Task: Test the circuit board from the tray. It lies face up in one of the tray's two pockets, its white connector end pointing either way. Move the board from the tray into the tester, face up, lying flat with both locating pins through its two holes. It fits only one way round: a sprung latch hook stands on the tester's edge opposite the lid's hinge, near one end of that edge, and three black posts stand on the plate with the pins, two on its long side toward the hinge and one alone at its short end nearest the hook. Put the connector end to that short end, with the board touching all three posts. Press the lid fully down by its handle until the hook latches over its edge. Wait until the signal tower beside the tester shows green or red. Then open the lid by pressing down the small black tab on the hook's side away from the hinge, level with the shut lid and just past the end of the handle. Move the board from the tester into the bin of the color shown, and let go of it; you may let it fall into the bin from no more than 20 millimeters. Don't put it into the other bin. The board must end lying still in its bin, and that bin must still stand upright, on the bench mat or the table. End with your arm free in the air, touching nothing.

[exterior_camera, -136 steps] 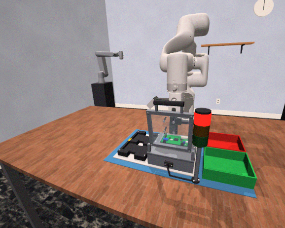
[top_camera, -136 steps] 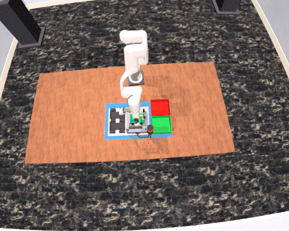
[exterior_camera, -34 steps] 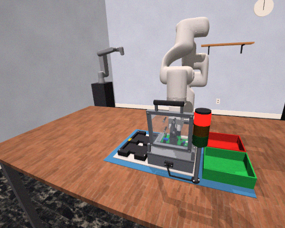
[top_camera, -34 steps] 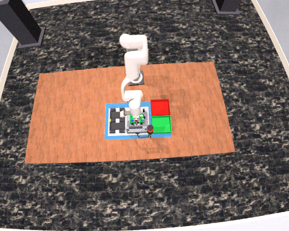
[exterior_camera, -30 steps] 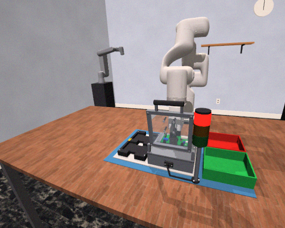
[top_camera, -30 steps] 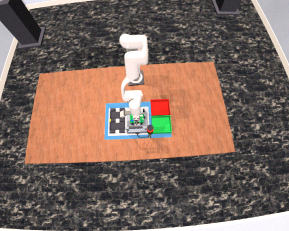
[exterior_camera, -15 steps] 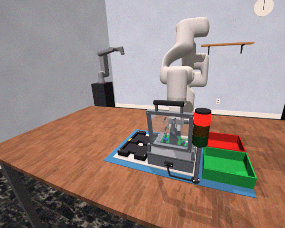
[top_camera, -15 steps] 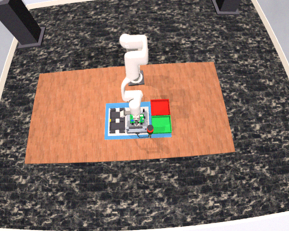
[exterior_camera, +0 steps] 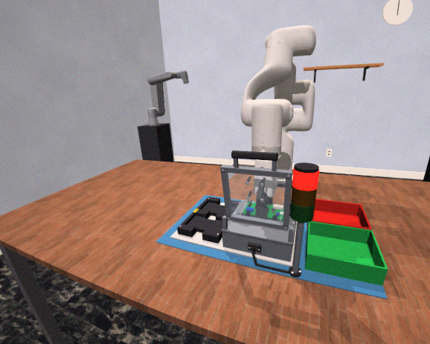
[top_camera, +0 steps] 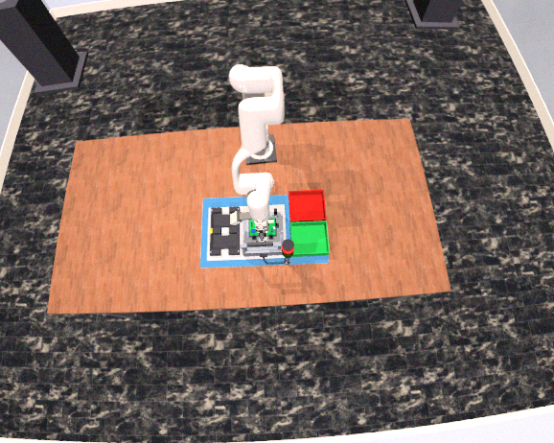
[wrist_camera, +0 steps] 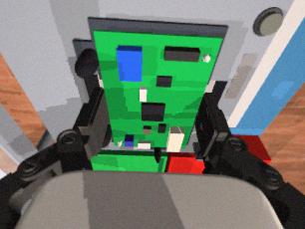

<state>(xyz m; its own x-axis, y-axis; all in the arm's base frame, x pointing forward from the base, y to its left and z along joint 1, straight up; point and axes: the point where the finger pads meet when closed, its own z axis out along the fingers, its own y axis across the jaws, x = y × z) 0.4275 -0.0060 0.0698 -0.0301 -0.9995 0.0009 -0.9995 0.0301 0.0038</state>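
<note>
Right now my hand is 10 mm above the green circuit board. Round my hand: small black tab 60 mm behind, 60 mm to the left; clear lid 120 mm ahead, 100 mm above; tester plate 10 mm ahead, 10 mm to the left, 10 mm below.
</note>
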